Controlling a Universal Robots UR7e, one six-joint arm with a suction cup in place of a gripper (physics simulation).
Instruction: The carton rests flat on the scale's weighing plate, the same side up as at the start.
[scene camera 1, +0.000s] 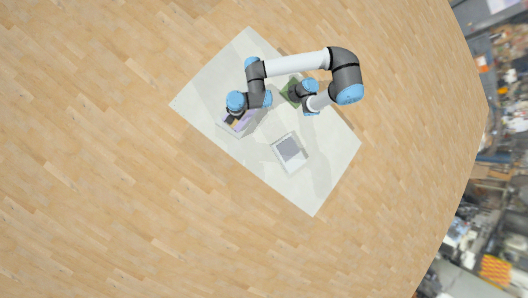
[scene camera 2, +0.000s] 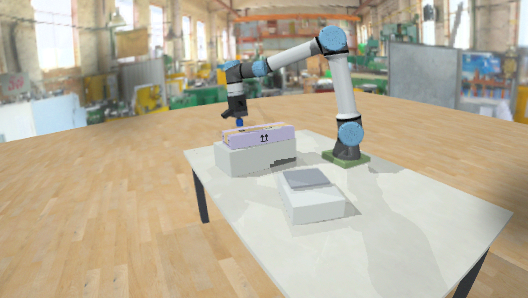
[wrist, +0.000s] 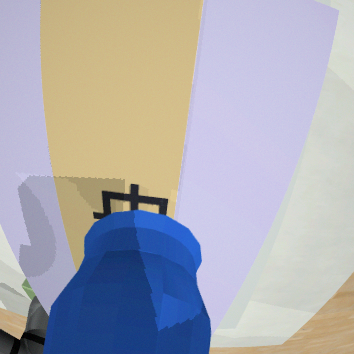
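Pixels of known places: hand, tool point: (scene camera 2: 240, 125) (wrist: 140, 259); arm's base, link origin: (scene camera 1: 295, 94) (scene camera 2: 346, 155).
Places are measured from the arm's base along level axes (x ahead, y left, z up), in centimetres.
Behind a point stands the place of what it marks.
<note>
The carton (scene camera 1: 245, 121) {z 14.9, x 46.3, y -18.3 cm} (scene camera 2: 260, 137) {z 12.3, x 40.1, y -17.1 cm} (wrist: 260, 100) {z 14.9, x 50.8, y -28.7 cm} is lavender with a tan band along its top and two black up arrows on its side. It lies flat on a pale grey block (scene camera 2: 255, 161) {z 2.1, x 44.4, y -14.8 cm}. My suction cup (scene camera 2: 239, 122) (wrist: 140, 225) is blue and off, and holds nothing. It hangs a little above the carton's top, near one end, with a small gap in scene camera 2. The arm hides the cup in scene camera 1. The scale (scene camera 1: 297, 164) {z 3.9, x 45.8, y 33.4 cm} (scene camera 2: 317, 204) {z 3.7, x 48.3, y 35.3 cm} is white, and its grey weighing plate (scene camera 1: 288, 148) {z 5.8, x 40.7, y 18.8 cm} (scene camera 2: 306, 178) {z 5.8, x 41.9, y 20.7 cm} is bare.
The block and scale stand apart on the pale table (scene camera 1: 320, 195) {z -2.8, x 54.2, y 74.8 cm} (scene camera 2: 325, 250) {z -2.8, x 55.8, y 49.3 cm}, with the scale nearer scene camera 2. The arm's green base plate (scene camera 2: 345, 160) {z 0.2, x 6.2, y 5.5 cm} is at the table's far side. Wooden floor (scene camera 1: 100, 200) surrounds the table.
</note>
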